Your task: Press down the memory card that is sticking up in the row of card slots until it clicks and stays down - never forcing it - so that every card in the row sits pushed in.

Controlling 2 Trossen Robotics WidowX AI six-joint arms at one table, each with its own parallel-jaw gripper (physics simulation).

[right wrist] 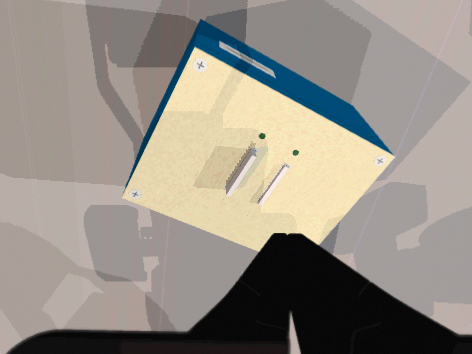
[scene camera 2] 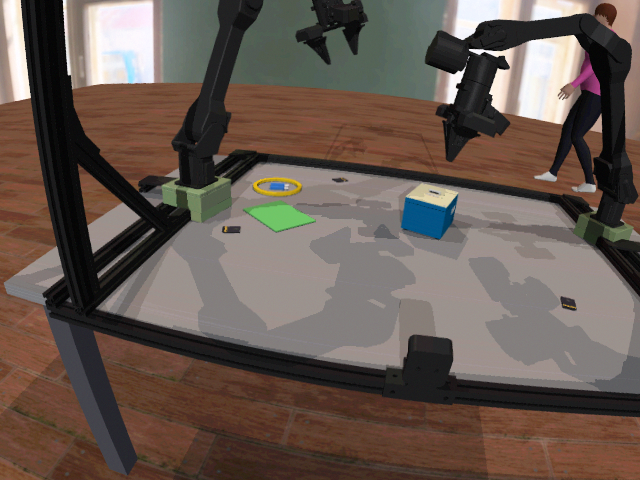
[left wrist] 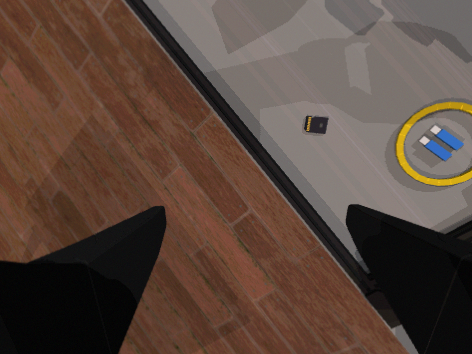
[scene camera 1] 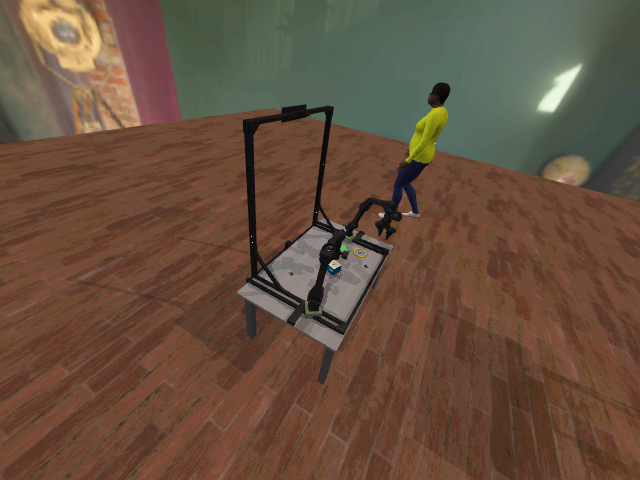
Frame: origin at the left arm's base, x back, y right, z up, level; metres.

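Seen in the pictures: left gripper, fingertip midpoint: (scene camera 2: 342, 59) (left wrist: 256, 214) (scene camera 1: 382, 238); right gripper, fingertip midpoint: (right wrist: 286, 247) (scene camera 2: 448, 161); left arm's base, link origin: (scene camera 2: 196, 182) (scene camera 1: 348, 234); right arm's base, link origin: (scene camera 2: 606, 220) (scene camera 1: 313, 307).
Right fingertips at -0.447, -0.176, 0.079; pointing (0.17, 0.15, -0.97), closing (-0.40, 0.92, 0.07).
Offsets run from my right fingertips to a thing's top centre, as dx, dy, dz. "spot": to the spot under its first point. Level surfaces: height alone.
A blue box (scene camera 1: 334, 268) (scene camera 2: 429, 217) with a cream top {dz -0.069} (right wrist: 175, 150) stands on the table. In the right wrist view two cards sit side by side in its top slots. The left card {+0.018, -0.003, -0.063} (right wrist: 241, 172) stands up higher, with its broad side showing; the right card {+0.020, +0.015, -0.067} (right wrist: 273, 184) shows as a thin, lower strip. My right gripper (scene camera 2: 452, 158) (right wrist: 286, 247) is shut and empty, above the box and apart from it; its tips cover part of the box's near edge in the wrist view. My left gripper (scene camera 1: 385, 236) (scene camera 2: 341, 57) (left wrist: 256, 214) is open and empty, high beyond the table's edge.
A yellow ring {+0.371, -0.019, -0.130} (scene camera 2: 277, 194) (left wrist: 401, 145) surrounds blue USB sticks {spot: +0.361, -0.011, -0.129} (scene camera 2: 279, 186) (left wrist: 437, 150). A green sheet {+0.290, +0.122, -0.133} (scene camera 2: 279, 215) lies near it. Loose cards {+0.330, +0.222, -0.134} (scene camera 2: 231, 229) {+0.269, -0.152, -0.134} (scene camera 2: 339, 179) {-0.254, +0.177, -0.134} (scene camera 2: 568, 303) lie on the table. A black block (scene camera 2: 428, 356) stands on the near rail.
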